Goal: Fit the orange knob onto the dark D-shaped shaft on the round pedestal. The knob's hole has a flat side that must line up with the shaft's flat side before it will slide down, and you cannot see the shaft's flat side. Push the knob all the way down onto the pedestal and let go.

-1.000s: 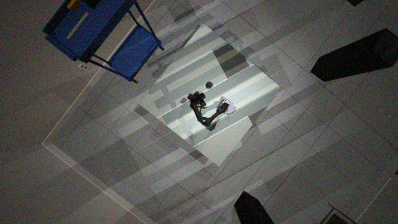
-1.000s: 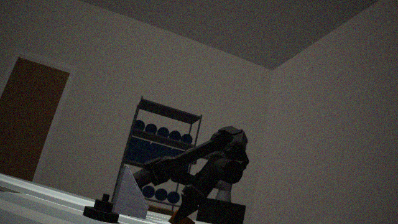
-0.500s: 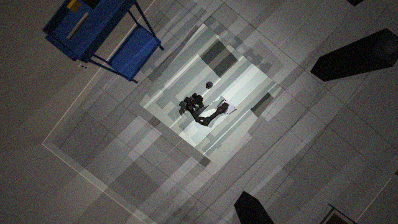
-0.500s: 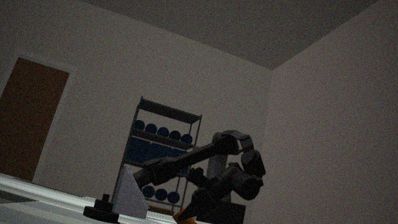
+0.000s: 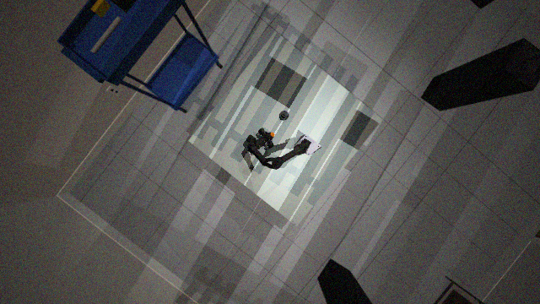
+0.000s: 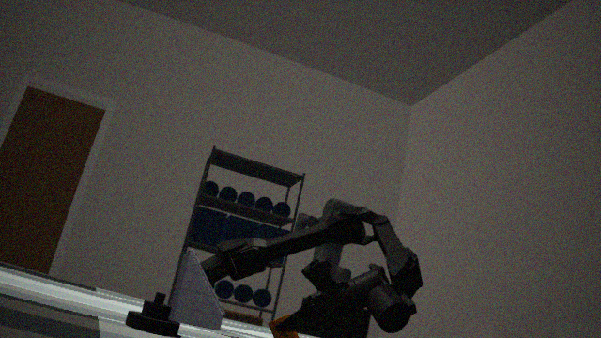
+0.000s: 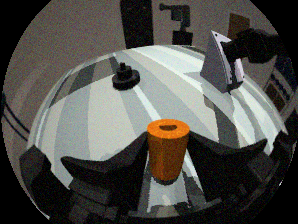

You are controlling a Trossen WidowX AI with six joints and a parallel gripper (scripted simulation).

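The dark round pedestal is 1 cm ahead of my gripper tip, 21 cm to the right of it and 1 cm below it. The rest, counted from my gripper tip: orange knob 1 cm ahead, 2 cm to the left, 1 cm below.
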